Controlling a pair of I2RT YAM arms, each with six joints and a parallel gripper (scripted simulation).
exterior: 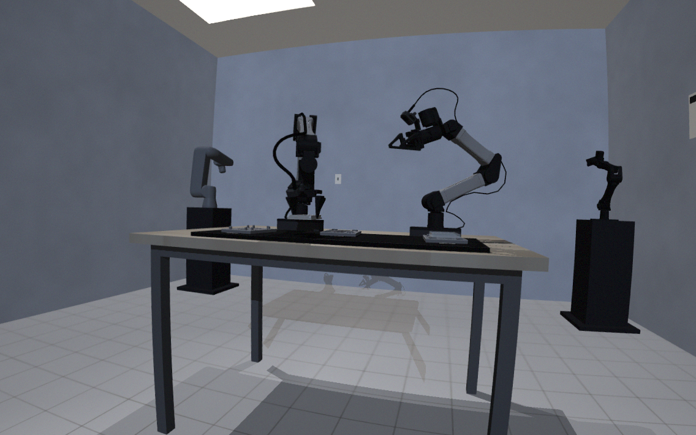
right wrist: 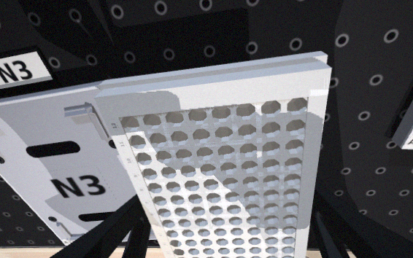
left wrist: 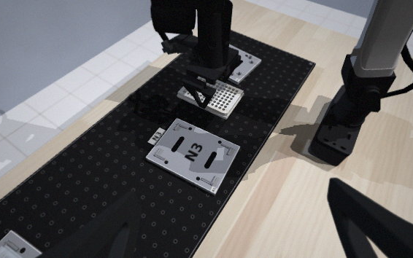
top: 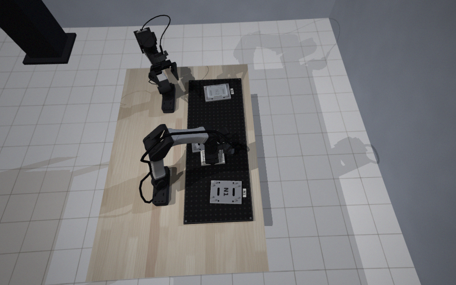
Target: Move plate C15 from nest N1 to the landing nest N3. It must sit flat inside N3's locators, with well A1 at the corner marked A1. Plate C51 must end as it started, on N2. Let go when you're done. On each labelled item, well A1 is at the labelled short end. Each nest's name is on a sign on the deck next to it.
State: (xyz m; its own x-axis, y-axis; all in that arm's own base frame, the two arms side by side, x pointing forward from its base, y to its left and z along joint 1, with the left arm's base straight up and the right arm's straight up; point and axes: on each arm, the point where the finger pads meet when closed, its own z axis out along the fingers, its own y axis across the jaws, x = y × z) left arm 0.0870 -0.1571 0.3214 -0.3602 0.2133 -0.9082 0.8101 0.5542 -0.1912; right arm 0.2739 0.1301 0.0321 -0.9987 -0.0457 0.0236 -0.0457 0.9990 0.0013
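Observation:
The nest N3 lies 40 mm behind my right hand, 120 mm to the left of it and 60 mm below it.

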